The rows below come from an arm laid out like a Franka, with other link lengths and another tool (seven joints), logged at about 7 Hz.
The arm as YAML. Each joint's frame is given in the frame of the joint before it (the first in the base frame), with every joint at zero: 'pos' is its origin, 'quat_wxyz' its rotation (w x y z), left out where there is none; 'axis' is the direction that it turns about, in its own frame. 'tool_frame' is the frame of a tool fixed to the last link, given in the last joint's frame.
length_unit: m
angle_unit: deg
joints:
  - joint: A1
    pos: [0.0, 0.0, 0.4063]
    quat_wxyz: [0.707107, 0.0, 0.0, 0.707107]
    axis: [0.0, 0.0, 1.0]
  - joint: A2
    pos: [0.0, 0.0, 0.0]
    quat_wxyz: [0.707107, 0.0, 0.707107, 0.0]
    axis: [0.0, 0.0, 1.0]
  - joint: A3
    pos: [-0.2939, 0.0, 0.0]
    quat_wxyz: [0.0, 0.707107, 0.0, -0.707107]
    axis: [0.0, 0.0, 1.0]
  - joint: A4
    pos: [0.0, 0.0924, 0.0]
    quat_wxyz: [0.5, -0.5, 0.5, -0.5]
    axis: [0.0, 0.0, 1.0]
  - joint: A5
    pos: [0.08, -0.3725, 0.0]
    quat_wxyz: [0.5, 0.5, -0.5, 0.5]
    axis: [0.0, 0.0, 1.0]
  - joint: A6
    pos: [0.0, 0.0, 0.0]
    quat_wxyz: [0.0, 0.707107, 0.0, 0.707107]
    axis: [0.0, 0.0, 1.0]
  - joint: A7
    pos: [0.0, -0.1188, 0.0]
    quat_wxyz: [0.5, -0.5, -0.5, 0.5]
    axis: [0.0, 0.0, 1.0]
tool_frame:
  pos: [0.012, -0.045, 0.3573]
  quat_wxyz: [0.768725, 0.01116, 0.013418, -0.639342]
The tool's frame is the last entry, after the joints.
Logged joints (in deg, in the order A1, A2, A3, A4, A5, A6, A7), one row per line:
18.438 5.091 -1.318 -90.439 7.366 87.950 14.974
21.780 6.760 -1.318 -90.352 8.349 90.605 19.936
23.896 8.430 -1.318 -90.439 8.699 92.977 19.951
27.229 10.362 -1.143 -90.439 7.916 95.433 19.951
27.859 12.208 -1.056 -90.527 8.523 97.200 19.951
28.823 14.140 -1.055 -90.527 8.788 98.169 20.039
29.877 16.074 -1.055 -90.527 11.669 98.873 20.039
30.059 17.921 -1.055 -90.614 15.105 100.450 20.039
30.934 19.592 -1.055 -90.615 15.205 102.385 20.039
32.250 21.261 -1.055 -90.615 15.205 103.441 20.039
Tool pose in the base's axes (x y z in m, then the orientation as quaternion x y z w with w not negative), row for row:
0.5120 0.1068 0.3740 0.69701 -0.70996 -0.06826 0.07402
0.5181 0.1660 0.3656 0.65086 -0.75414 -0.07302 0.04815
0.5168 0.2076 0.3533 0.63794 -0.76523 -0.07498 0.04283
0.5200 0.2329 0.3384 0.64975 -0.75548 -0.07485 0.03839
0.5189 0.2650 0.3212 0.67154 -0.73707 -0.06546 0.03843
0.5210 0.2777 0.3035 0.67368 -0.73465 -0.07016 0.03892
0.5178 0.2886 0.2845 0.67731 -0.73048 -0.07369 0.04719
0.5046 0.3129 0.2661 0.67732 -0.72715 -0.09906 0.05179
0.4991 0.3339 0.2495 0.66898 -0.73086 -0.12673 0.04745
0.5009 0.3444 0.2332 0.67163 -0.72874 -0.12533 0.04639
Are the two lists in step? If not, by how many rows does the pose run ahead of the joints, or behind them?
The pose runs 1 row behind the joints: the pose in row i belongs to the joints in row i - 1.
